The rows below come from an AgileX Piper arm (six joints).
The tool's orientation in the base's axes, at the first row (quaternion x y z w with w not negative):
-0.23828, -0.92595, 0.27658, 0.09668
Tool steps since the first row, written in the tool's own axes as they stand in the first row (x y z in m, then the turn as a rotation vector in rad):
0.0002, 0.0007, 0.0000, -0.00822, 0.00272, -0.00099
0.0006, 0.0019, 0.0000, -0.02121, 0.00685, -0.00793
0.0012, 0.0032, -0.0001, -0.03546, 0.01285, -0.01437
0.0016, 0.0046, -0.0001, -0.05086, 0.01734, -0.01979
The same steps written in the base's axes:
0.0001, 0.0006, -0.0004, 0.00850, -0.00161, -0.00109
0.0002, 0.0017, -0.0010, 0.02353, -0.00177, 0.00174
0.0002, 0.0030, -0.0016, 0.04022, -0.00142, 0.00305
0.0004, 0.0042, -0.0024, 0.05701, -0.00322, 0.00431

